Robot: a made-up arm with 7 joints.
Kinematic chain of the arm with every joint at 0, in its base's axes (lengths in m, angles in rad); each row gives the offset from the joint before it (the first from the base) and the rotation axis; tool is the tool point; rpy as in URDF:
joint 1: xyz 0 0 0.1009 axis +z
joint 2: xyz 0 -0.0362 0.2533 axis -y
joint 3: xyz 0 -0.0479 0.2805 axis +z
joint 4: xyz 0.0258 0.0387 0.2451 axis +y
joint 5: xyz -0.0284 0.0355 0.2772 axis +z
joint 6: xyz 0 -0.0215 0.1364 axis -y
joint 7: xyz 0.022 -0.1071 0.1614 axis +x
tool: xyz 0 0 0 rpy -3.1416 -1.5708 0
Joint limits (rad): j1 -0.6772..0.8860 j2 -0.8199..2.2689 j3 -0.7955..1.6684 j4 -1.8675..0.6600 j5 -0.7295..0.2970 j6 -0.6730..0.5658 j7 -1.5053..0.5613
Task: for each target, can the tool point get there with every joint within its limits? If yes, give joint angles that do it. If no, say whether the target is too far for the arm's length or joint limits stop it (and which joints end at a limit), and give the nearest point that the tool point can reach.
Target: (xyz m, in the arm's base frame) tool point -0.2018 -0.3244 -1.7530
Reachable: no: too far | nearest point -0.2179 -0.3503 -0.5534 | short by 1.200 m
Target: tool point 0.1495 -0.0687 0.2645
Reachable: no: joint limits stop it (at a limit: joint 1, joint 2, joint 4, joint 5, joint 6) | nearest point 0.1843 0.0933 -0.0644 | short by 0.368 m
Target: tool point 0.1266 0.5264 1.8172
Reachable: no: too far | nearest point 0.1371 0.3341 1.3904 | short by 0.468 m
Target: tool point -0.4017 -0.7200 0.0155
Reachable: yes | joints 0.2282 1.9322 1.2399 -1.2582 -0.6154 -0.1437 -0.4202
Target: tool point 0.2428 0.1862 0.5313
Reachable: no: joint limits stop it (at a limit: joint 1, joint 2, joint 3, joint 4, joint 5, joint 6) | nearest point 0.1177 0.2431 0.7179 | short by 0.232 m
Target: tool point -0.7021 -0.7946 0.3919
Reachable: yes | joints 0.7110 1.2750 0.0206 -0.5524 0.0045 -0.0630 -0.5405
